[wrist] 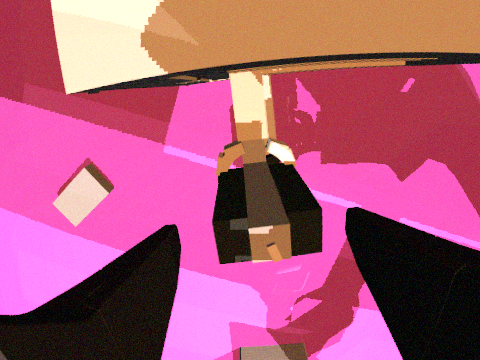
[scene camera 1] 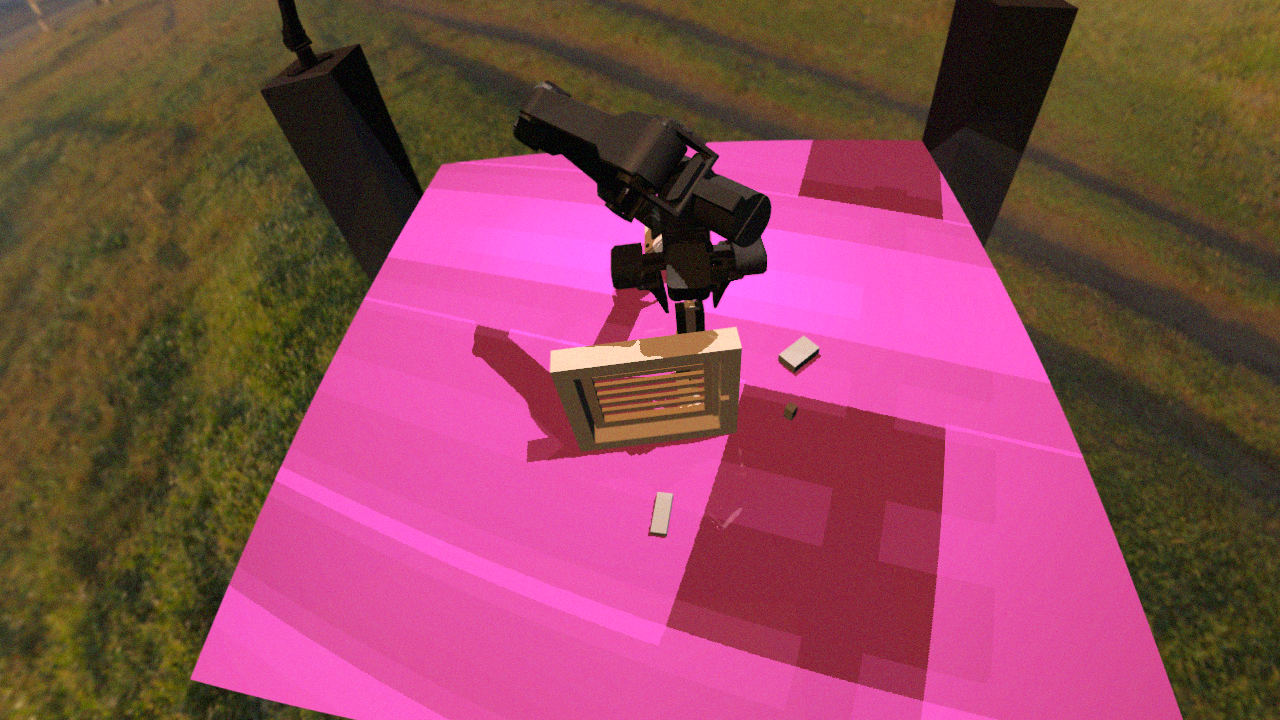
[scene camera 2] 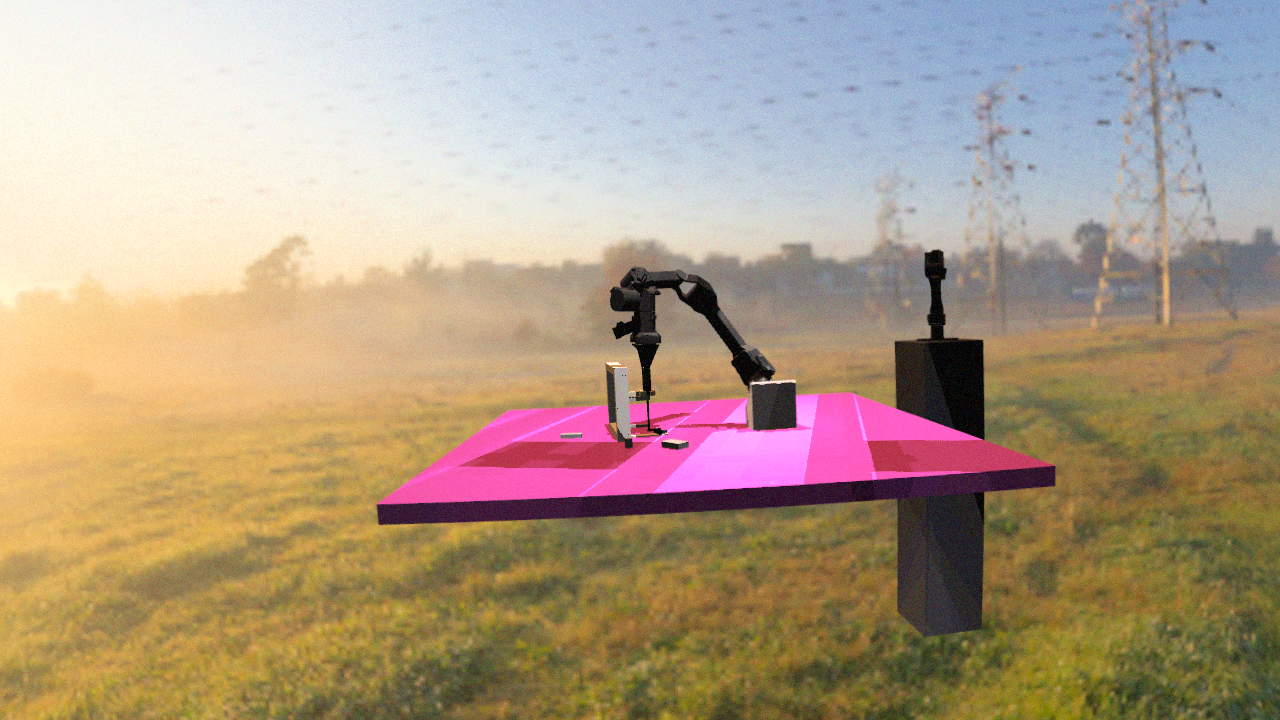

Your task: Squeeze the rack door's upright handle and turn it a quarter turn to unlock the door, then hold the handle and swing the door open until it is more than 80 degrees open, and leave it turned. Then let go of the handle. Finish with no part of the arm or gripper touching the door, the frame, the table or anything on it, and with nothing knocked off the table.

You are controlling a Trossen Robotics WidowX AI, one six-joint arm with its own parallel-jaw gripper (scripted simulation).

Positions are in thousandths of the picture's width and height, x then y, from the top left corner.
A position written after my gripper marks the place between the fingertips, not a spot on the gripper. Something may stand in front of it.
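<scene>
My gripper (scene camera 1: 540,428) (wrist: 549,635) (scene camera 2: 504,513) is open and holds nothing. A tan rack frame (scene camera 1: 564,481) (wrist: 205,149) (scene camera 2: 482,520) is visible too.
</scene>
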